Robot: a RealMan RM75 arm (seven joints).
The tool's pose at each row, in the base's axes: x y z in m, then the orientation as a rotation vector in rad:
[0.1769, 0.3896, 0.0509, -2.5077, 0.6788, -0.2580]
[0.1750, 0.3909, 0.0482, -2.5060, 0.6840, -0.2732]
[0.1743, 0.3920, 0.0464, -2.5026, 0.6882, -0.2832]
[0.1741, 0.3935, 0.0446, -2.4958, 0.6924, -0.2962]
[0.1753, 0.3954, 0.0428, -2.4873, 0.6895, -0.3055]
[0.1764, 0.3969, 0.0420, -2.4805, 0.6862, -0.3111]
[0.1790, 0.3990, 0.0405, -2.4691, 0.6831, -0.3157]
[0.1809, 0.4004, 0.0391, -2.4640, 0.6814, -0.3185]
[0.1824, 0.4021, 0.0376, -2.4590, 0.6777, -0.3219]
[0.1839, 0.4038, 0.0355, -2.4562, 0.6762, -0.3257]
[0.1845, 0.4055, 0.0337, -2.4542, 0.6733, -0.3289]
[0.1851, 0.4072, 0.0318, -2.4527, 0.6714, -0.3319]
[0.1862, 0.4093, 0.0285, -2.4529, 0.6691, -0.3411]
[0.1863, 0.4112, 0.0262, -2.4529, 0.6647, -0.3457]
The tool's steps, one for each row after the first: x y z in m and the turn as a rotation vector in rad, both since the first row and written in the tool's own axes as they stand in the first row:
[-0.0024, 0.0013, 0.0023, 0.0018, 0.0118, 0.0008]
[-0.0037, 0.0017, 0.0040, 0.0049, 0.0195, 0.0025]
[-0.0047, 0.0017, 0.0062, 0.0114, 0.0289, 0.0044]
[-0.0047, 0.0007, 0.0089, 0.0210, 0.0337, 0.0028]
[-0.0046, -0.0004, 0.0106, 0.0288, 0.0361, 0.0013]
[-0.0035, -0.0022, 0.0135, 0.0408, 0.0372, 0.0013]
[-0.0027, -0.0033, 0.0159, 0.0463, 0.0382, 0.0009]
[-0.0023, -0.0044, 0.0184, 0.0523, 0.0391, -0.0010]
[-0.0020, -0.0051, 0.0214, 0.0557, 0.0412, -0.0020]
[-0.0025, -0.0057, 0.0238, 0.0587, 0.0425, -0.0041]
[-0.0029, -0.0062, 0.0264, 0.0609, 0.0440, -0.0056]
[-0.0032, -0.0064, 0.0304, 0.0621, 0.0501, -0.0091]
[-0.0042, -0.0066, 0.0332, 0.0637, 0.0523, -0.0130]

